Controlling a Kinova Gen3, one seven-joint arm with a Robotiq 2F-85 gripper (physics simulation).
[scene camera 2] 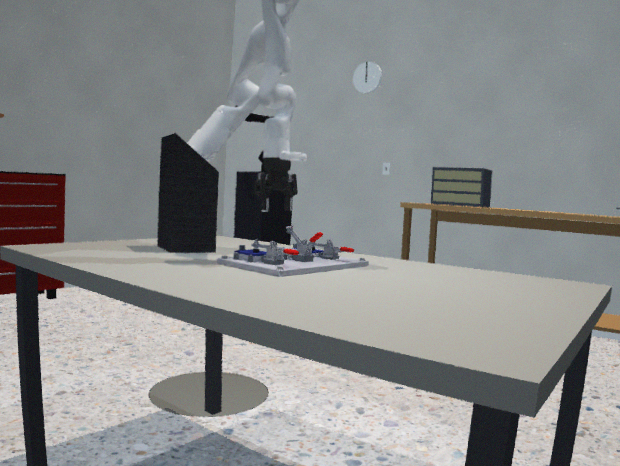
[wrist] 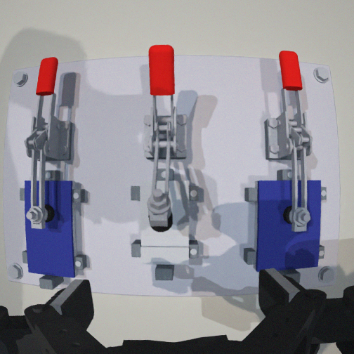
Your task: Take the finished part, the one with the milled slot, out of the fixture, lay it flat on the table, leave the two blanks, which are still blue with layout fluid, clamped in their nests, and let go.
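Pixels of known places: gripper, fingertip midpoint: (scene camera 2: 276, 211); arm's base at its link origin: (scene camera 2: 193, 159).
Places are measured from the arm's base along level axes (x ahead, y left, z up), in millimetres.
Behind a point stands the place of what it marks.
The finished part (wrist: 175, 237), pale metal with a line across its lower end, lies in the middle nest of the fixture plate (scene camera 2: 325, 266) {y 33, x 547, z -272 mm} (wrist: 107, 150). The middle clamp (scene camera 2: 303, 249) {y 35, x 467, z -237 mm} (wrist: 161, 135) has its arm tilted up; in the wrist view the arm's tip overlaps the part. One blue blank (wrist: 57, 250) sits in the left nest and another blue blank (scene camera 2: 250, 252) {y -83, x 391, z -248 mm} (wrist: 280, 245) in the right nest, each with a clamp arm lowered over it. My gripper (scene camera 2: 277, 209) {y 33, x 362, z -144 mm} (wrist: 174, 294) is open and empty, pointing down above the fixture, its fingertips beyond the part's lower end in the wrist view.
Red clamp handles (scene camera 2: 315, 237) {y 38, x 504, z -202 mm} (wrist: 161, 70) rise on the side away from the nests. The fixture stands on the table (scene camera 2: 426, 310) {y -157, x 949, z -284 mm}. The black arm pedestal (scene camera 2: 187, 200) {y -78, x 92, z -128 mm} stands beside it. A wooden bench (scene camera 2: 511, 215) with a drawer box (scene camera 2: 458, 186) is in the background.
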